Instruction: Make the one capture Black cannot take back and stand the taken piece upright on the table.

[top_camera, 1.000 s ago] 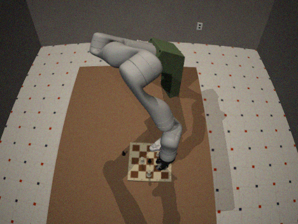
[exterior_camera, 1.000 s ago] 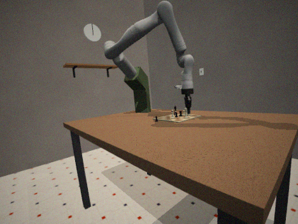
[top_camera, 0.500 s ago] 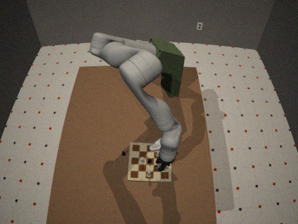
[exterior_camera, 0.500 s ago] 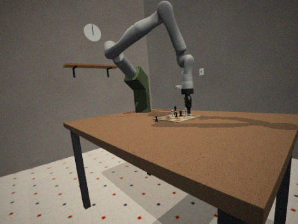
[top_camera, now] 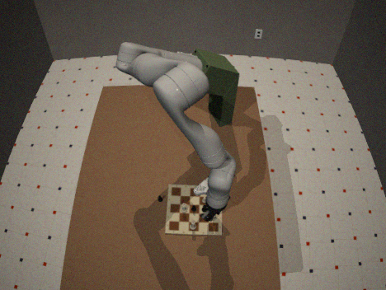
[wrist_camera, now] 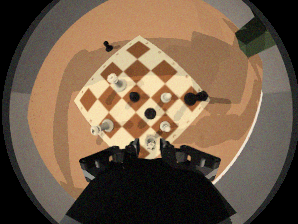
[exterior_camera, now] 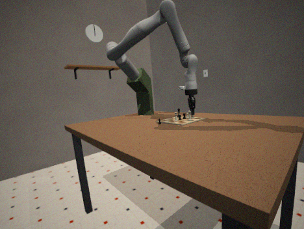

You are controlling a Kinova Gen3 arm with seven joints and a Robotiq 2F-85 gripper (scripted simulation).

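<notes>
Now: the chessboard 5 cm behind my hand, 6 cm to the right of it and 4 cm below it. The rest, counted from my hand: tall black piece (11 cm behind, 3 cm to the left, 1 cm below).
</notes>
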